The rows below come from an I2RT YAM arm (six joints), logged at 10 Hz.
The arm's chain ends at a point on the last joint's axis. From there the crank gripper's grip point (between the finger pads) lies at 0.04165 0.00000 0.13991 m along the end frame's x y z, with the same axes.
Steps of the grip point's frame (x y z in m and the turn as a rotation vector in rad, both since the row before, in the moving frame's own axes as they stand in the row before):
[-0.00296, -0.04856, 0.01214, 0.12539, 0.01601, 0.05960]
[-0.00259, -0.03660, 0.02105, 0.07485, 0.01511, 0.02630]
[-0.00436, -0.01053, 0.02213, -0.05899, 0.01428, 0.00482]
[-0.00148, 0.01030, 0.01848, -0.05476, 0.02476, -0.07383]
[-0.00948, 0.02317, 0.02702, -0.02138, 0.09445, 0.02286]
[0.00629, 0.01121, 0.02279, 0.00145, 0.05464, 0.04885]
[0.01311, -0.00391, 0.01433, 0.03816, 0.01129, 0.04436]
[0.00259, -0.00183, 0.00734, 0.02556, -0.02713, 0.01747]
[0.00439, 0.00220, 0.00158, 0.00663, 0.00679, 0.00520]
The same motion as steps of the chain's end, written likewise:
[-0.00564, -0.03366, 0.01377, 0.12539, 0.01601, 0.05960]
[-0.00482, -0.02728, 0.02205, 0.07485, 0.01511, 0.02630]
[-0.00633, -0.01897, 0.02299, -0.05899, 0.01428, 0.00482]
[-0.00510, 0.00588, 0.01968, -0.05476, 0.02476, -0.07383]
[-0.02244, 0.01912, 0.03161, -0.02138, 0.09445, 0.02286]
[-0.00124, 0.00919, 0.02527, 0.00145, 0.05464, 0.04885]
[0.01146, -0.00046, 0.01488, 0.03816, 0.01129, 0.04436]
[0.00638, 0.00107, 0.00630, 0.02556, -0.02713, 0.01747]
[0.00344, 0.00291, 0.00187, 0.00663, 0.00679, 0.00520]

